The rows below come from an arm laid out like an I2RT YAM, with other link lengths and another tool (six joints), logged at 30 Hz.
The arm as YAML. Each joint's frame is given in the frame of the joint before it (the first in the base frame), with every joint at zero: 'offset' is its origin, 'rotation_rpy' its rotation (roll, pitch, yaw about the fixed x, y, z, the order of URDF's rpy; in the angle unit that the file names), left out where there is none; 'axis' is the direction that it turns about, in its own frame. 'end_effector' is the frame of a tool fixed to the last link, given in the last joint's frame.
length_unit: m
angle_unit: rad
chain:
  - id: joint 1
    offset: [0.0, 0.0, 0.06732]
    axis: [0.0, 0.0, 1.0]
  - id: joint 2
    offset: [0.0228, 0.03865, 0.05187]
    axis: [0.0, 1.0, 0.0]
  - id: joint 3
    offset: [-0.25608, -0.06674, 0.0]
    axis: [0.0, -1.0, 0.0]
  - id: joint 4
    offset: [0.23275, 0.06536, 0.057]
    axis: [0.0, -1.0, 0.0]
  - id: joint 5
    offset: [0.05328, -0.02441, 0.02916]
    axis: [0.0, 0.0, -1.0]
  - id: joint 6
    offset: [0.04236, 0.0, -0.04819]
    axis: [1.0, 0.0, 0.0]
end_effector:
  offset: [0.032, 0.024, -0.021]
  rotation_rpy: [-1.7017, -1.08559, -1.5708]
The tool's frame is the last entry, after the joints.
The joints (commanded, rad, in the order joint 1, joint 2, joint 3, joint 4, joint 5, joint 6), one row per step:
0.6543, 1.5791, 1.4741, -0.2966, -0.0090, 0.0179
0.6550, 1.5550, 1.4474, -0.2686, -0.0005, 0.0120
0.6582, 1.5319, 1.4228, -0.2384, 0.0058, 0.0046
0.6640, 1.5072, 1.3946, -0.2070, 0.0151, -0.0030
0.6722, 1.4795, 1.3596, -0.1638, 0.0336, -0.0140
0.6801, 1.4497, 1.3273, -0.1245, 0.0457, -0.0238
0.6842, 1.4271, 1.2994, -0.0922, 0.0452, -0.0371
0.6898, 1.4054, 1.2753, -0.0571, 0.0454, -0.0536
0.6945, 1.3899, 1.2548, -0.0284, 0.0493, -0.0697
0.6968, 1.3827, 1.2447, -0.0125, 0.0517, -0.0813
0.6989, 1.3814, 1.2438, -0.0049, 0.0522, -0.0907
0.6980, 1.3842, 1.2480, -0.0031, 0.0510, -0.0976
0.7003, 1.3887, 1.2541, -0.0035, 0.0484, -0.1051
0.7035, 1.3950, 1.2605, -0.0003, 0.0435, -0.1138
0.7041, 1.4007, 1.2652, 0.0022, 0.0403, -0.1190
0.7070, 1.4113, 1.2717, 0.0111, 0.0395, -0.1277
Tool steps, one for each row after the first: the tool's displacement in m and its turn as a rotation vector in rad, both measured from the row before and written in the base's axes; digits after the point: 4 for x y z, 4 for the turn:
-0.0027, -0.0027, 0.0018, 0.0086, -0.0255, -0.0049
-0.0031, -0.0017, 0.0023, 0.0103, -0.0283, -0.0001
-0.0039, -0.0015, 0.0016, 0.0090, -0.0282, -0.0005
-0.0040, -0.0015, 0.0013, 0.0095, -0.0379, -0.0062
-0.0049, -0.0018, 0.0025, 0.0129, -0.0363, -0.0012
-0.0038, -0.0016, 0.0008, 0.0067, -0.0286, 0.0077
-0.0037, -0.0011, 0.0021, 0.0078, -0.0350, 0.0087
-0.0025, -0.0008, 0.0006, 0.0019, -0.0282, 0.0037
-0.0010, -0.0004, 0.0003, -0.0011, -0.0171, 0.0017
-0.0003, 0.0004, 0.0008, -0.0023, -0.0118, 0.0030
0.0009, 0.0003, 0.0007, -0.0033, -0.0065, 0.0013
0.0003, 0.0013, 0.0006, -0.0049, -0.0052, 0.0059
0.0004, 0.0020, 0.0005, -0.0042, -0.0073, 0.0092
0.0009, 0.0012, 0.0001, -0.0028, -0.0040, 0.0045
0.0017, 0.0025, -0.0001, -0.0036, -0.0089, 0.0048

